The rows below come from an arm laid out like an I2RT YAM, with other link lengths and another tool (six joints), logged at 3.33 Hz.
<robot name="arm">
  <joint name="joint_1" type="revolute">
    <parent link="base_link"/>
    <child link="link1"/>
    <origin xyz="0 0 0.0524"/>
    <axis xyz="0 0 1"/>
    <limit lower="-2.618" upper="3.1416"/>
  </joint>
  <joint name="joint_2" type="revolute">
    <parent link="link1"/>
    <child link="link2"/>
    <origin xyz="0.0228 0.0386 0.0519"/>
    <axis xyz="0 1 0"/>
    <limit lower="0" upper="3.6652"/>
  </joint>
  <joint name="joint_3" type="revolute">
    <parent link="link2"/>
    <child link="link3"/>
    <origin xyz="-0.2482 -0.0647 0"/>
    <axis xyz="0 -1 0"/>
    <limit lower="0" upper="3.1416"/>
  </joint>
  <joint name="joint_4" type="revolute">
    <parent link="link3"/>
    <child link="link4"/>
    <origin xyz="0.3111 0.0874 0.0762"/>
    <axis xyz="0 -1 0"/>
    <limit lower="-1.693" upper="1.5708"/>
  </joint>
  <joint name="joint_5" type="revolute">
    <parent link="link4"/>
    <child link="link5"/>
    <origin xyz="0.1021 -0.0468 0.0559"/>
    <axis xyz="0 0 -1"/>
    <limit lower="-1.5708" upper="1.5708"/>
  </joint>
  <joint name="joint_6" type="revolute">
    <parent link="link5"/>
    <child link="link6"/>
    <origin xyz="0.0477 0 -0.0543"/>
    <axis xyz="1 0 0"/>
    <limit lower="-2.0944" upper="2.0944"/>
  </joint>
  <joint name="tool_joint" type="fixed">
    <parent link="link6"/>
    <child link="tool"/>
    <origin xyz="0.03 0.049 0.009" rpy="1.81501 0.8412 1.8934"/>
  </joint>
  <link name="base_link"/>
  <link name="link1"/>
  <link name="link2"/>
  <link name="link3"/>
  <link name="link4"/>
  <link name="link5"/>
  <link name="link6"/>
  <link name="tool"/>
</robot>
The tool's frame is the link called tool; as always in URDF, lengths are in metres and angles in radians.
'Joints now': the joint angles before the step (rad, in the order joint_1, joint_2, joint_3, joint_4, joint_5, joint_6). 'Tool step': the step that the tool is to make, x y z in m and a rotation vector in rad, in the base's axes. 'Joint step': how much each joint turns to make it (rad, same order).
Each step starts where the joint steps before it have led.
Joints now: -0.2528, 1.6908, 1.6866, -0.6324, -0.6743, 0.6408
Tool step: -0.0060, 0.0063, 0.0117, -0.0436, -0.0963, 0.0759
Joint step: 0.0014, -0.0130, -0.0041, 0.0468, -0.0507, -0.0751
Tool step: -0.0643, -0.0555, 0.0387, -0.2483, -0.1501, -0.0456
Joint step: -0.1730, -0.1420, -0.0064, -0.1108, -0.0070, -0.2994
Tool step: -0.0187, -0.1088, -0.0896, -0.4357, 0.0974, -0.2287
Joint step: -0.2211, 0.0226, -0.1434, 0.0660, 0.2546, -0.4149
